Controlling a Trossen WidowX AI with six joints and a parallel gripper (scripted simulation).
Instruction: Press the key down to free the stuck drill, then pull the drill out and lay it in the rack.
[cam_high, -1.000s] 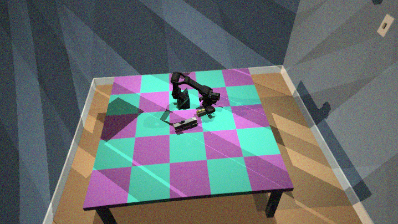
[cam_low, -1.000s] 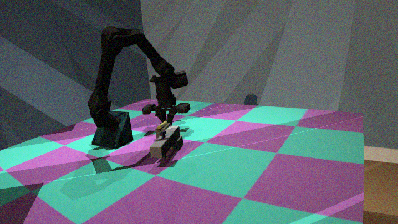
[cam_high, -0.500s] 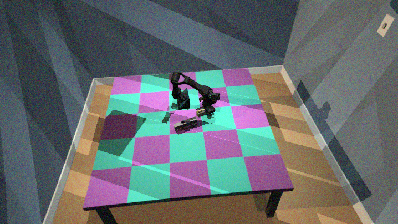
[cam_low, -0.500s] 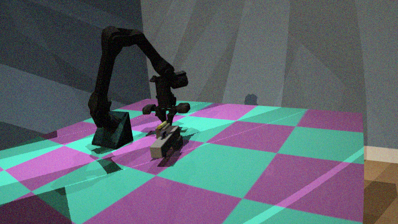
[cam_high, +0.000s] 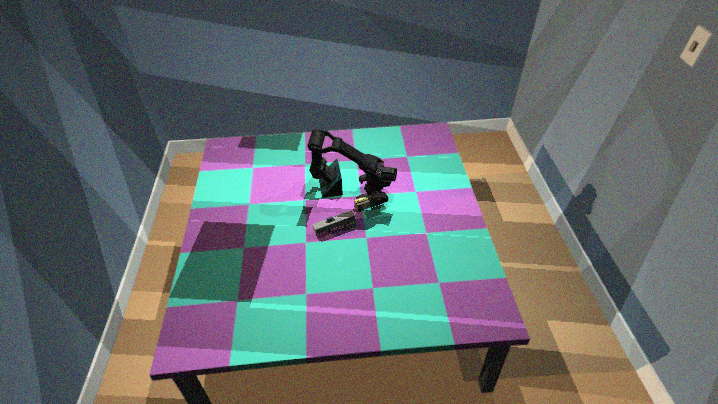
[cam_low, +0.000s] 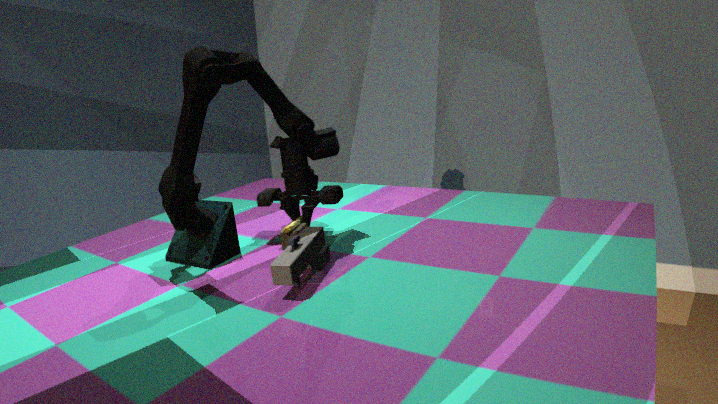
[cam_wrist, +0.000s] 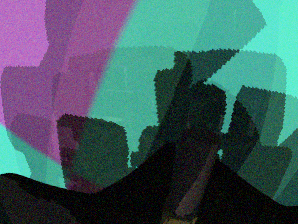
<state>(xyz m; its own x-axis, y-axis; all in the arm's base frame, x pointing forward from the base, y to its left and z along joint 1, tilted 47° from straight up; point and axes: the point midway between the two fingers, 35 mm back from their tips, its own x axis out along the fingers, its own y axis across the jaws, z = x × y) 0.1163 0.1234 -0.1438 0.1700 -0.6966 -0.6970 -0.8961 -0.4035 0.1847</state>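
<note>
My gripper tip is now 40 mm to the left of the drill, 30 mm below it and 10 mm short of it. Round my gripper tip: dark block (170 mm to the right, 160 mm ahead, 30 mm above).
</note>
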